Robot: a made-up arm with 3 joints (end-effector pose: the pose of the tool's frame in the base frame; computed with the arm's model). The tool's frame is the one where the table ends.
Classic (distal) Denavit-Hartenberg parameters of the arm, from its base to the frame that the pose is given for. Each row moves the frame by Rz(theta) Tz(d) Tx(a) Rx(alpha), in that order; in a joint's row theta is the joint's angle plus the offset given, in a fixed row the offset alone. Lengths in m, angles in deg.
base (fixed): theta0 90; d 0.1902; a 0; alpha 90
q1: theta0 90; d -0.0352; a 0.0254; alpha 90
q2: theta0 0; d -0.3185; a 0.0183; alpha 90
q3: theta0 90; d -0.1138; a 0.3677; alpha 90
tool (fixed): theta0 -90; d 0.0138; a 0; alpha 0
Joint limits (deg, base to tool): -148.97..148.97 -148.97..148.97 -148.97..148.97
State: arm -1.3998 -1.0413 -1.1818
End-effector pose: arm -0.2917 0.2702 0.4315 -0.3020 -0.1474 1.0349
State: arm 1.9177 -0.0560 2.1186
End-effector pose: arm 0.0954 0.4238 -0.1864 -0.2014 0.0190 -0.0527
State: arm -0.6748 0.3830 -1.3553
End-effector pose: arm 0.2125 0.0119 0.6106 0.6435 0.2961 -0.2466
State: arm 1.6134 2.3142 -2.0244
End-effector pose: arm 0.1401 0.3111 -0.2890 -2.7168 -0.0314 2.3147
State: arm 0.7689 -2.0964 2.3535
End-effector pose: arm 0.1258 -0.5823 -0.0249 -0.3043 -0.6709 -2.2660
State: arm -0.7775 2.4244 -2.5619
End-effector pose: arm 0.0159 -0.5963 0.4877 0.3377 0.4875 -2.5926
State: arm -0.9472 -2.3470 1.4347
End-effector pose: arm 0.1306 0.1334 0.6002 2.8109 -0.4298 2.4507
